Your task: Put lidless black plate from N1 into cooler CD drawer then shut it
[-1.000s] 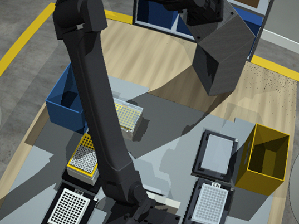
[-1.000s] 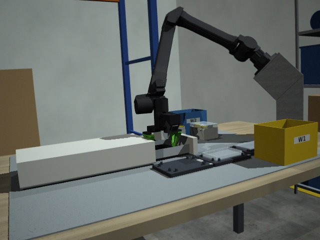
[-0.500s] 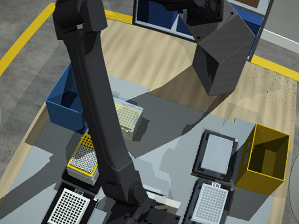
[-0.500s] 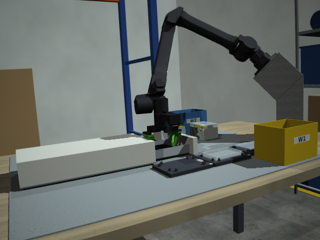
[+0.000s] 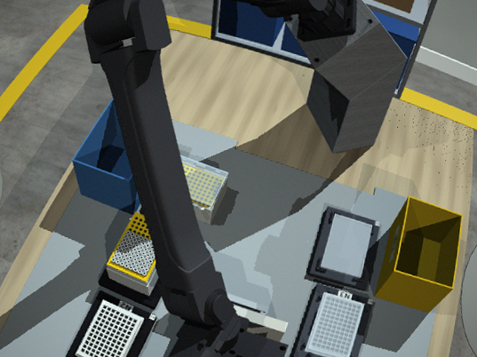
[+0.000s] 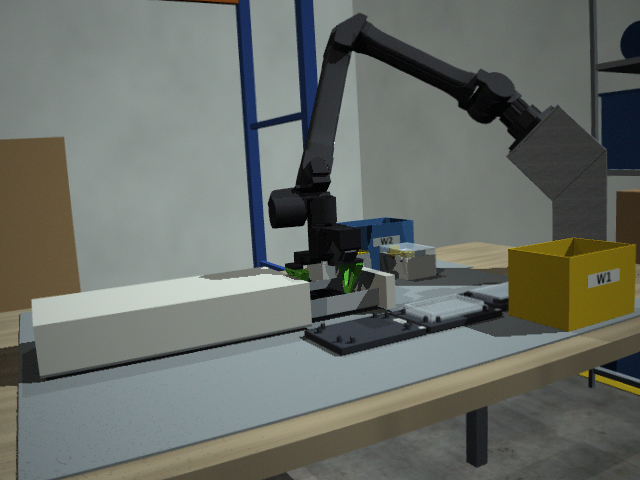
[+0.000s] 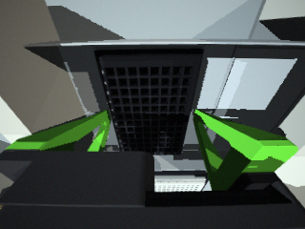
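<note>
Now: the black plate right at my hand. Also, from my hand: white grid plate 1 cm behind, 19 cm to the right, 1 cm below; then cooler CD 16 cm ahead, 3 cm to the right, 1 cm above; then drawer 4 cm ahead, 1 cm to the right.
</note>
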